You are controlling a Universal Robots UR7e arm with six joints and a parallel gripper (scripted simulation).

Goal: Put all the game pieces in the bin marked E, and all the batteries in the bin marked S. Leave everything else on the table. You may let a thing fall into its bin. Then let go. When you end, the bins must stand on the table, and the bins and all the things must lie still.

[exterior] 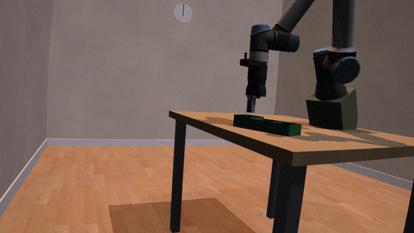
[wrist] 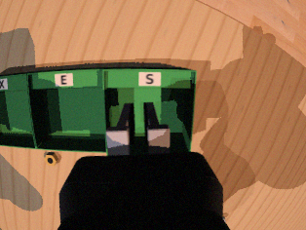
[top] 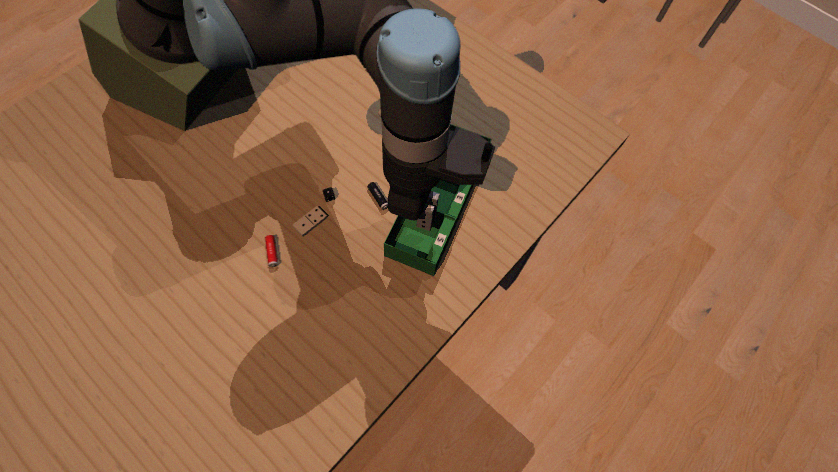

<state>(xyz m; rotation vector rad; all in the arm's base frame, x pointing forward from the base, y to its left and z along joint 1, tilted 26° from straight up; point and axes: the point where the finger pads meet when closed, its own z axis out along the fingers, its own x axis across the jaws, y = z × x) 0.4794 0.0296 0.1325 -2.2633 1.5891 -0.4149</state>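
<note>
Now: hand 7 cm to the right of the green three-compartment bin, 5 cm above it and 3 cm past it. The rest, counted from my hand: brass nut (11 cm behind, 9 cm to the left, 7 cm below); then black battery (11 cm behind, 7 cm below, 1 cm to the left); then black die (16 cm behind, 7 cm below, 5 cm to the right).
</note>
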